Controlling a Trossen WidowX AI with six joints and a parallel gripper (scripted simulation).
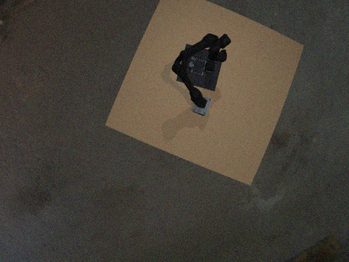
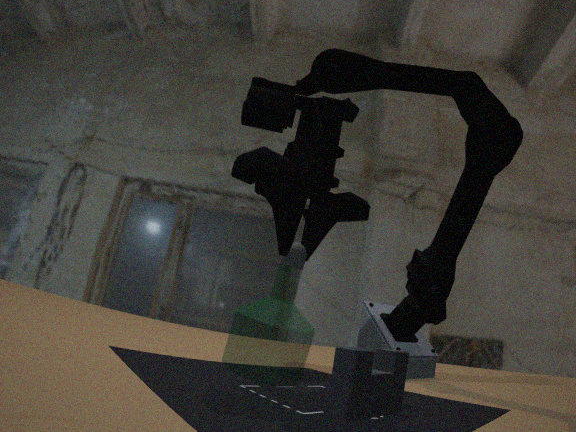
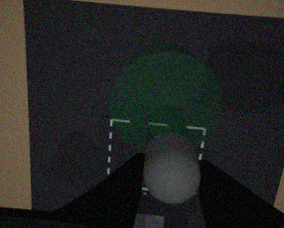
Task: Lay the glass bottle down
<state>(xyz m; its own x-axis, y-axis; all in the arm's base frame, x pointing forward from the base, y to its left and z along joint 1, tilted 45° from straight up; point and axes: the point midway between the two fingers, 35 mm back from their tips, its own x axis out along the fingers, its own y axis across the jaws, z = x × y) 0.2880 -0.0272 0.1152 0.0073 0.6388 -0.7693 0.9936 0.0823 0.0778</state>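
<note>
The dark mat lies 1 cm behind my gripper tip, 5 cm to the left of it and 15 cm below it. Also, from my gripper tip: green glass bottle: 1 cm to the right, 5 cm below.
</note>
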